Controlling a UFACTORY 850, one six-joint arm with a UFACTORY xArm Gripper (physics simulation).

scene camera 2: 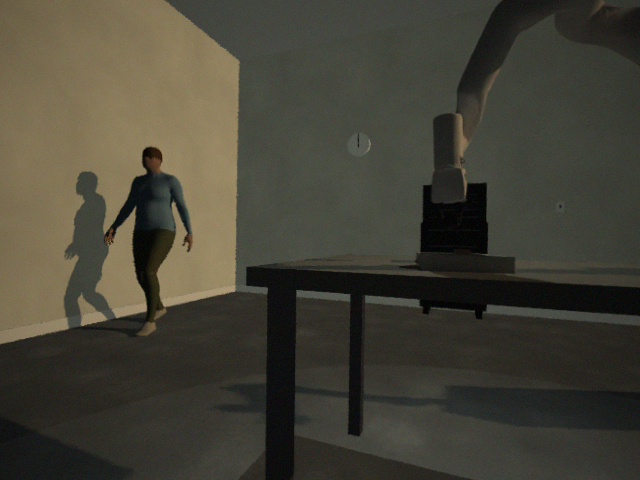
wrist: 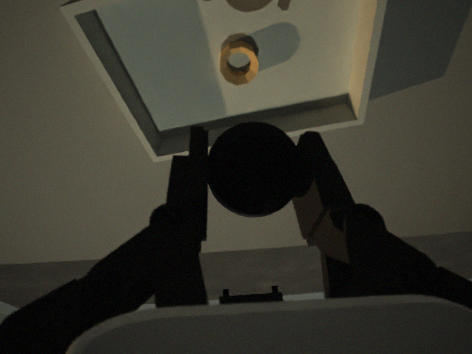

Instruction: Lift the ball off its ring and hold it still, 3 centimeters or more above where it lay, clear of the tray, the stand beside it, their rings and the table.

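The ball [wrist: 252,172] shows as a dark round shape in the wrist view. My gripper [wrist: 250,153] [scene camera 2: 451,218] is shut on it, one finger on each side. Ball and fingers are raised above the tray [wrist: 121,75] [scene camera 2: 467,262]. An orange ring [wrist: 239,75] stands on the tray's floor with its hole bare and the pale floor showing through, apart from the ball. In the scene view the fingers are dark against a dark cabinet, and the ball cannot be made out. The stand cannot be made out for certain in either view.
The tray stands on the table [scene camera 2: 392,282] [wrist: 60,205], and its near wall lies behind the ball in the wrist view. The dark cabinet [scene camera 2: 430,237] stands beyond the table. A person [scene camera 2: 155,201] in a blue top is on the left, away from the table.
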